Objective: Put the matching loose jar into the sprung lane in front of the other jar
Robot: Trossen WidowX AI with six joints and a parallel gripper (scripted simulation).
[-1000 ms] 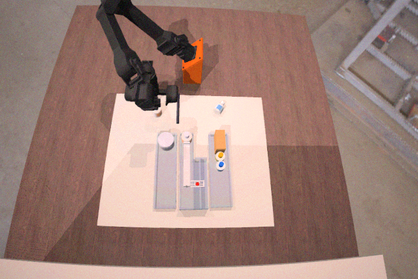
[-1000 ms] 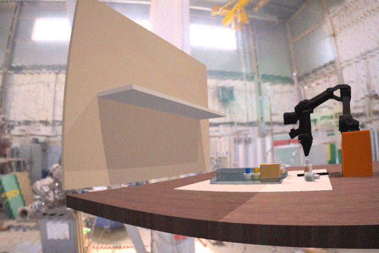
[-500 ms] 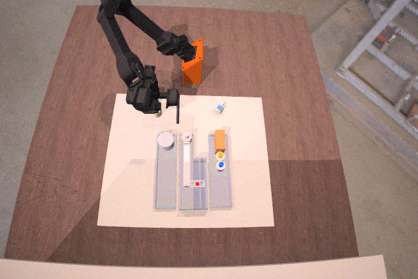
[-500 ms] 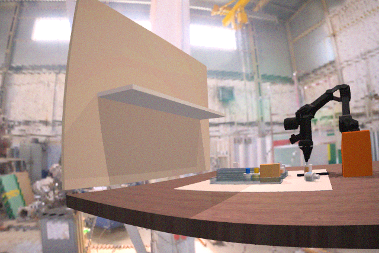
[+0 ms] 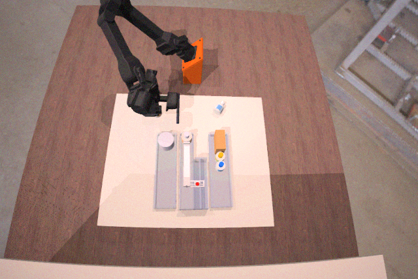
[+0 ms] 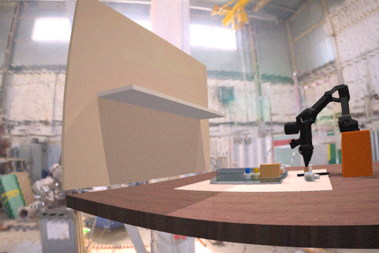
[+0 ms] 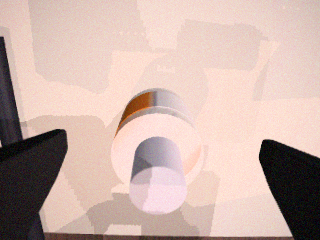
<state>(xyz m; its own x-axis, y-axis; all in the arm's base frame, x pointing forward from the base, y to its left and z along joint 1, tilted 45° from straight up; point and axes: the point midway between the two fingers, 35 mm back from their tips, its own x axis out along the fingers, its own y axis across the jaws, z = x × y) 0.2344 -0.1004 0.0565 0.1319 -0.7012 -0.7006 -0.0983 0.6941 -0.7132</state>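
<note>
The orange box lies 270 mm to the left of my gripper tip and 100 mm ahead of it. Round my gripper tip: sprung lane: 240 mm ahead, 190 mm to the left, 20 mm below; red dot: 280 mm ahead, 210 mm to the left, 30 mm above.
</note>
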